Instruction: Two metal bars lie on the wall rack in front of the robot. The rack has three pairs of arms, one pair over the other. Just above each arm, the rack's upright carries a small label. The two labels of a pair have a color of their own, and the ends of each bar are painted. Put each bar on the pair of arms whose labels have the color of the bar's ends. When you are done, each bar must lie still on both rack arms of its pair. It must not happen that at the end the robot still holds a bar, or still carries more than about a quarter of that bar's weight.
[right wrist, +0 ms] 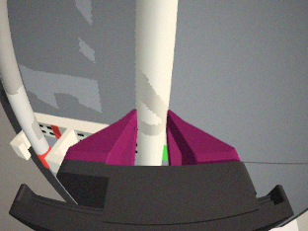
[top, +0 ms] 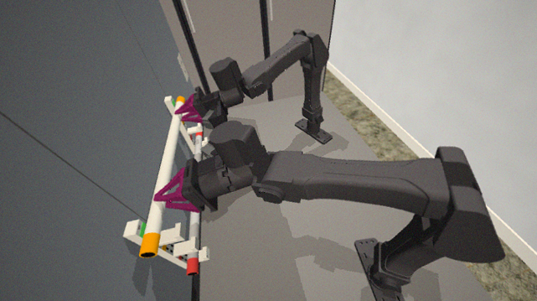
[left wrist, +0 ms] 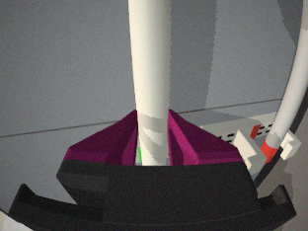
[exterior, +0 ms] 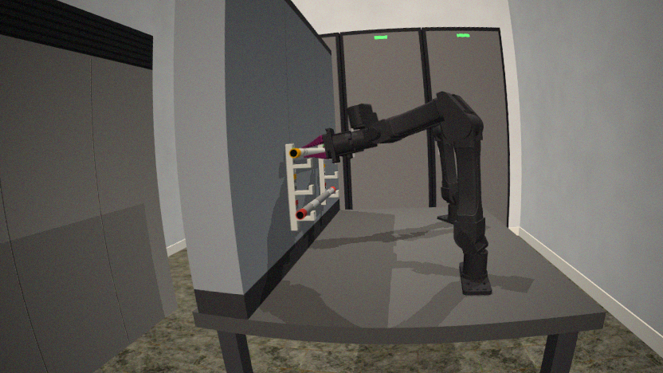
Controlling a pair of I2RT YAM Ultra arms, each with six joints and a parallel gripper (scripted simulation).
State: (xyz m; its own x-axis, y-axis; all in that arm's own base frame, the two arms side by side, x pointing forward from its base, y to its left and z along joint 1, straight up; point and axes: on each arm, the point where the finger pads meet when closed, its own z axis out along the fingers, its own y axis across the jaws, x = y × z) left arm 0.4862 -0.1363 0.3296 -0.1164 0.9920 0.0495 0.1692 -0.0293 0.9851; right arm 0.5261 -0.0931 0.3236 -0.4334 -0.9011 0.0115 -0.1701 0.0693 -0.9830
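The orange-ended bar is 15 cm to the left of my right hand. From my right hand the other things lie so: grey wall panel (13 cm to the left, 10 cm above, 9 cm ahead); then red-ended bar (16 cm below, 14 cm to the left, 1 cm behind).
Right now my left hand is 150 mm to the left of the orange-ended bar and 20 mm short of it. Also, from my left hand: grey wall panel 170 mm to the right, 120 mm ahead, 100 mm above; then red-ended bar 170 mm below, 150 mm to the right, 10 mm ahead.
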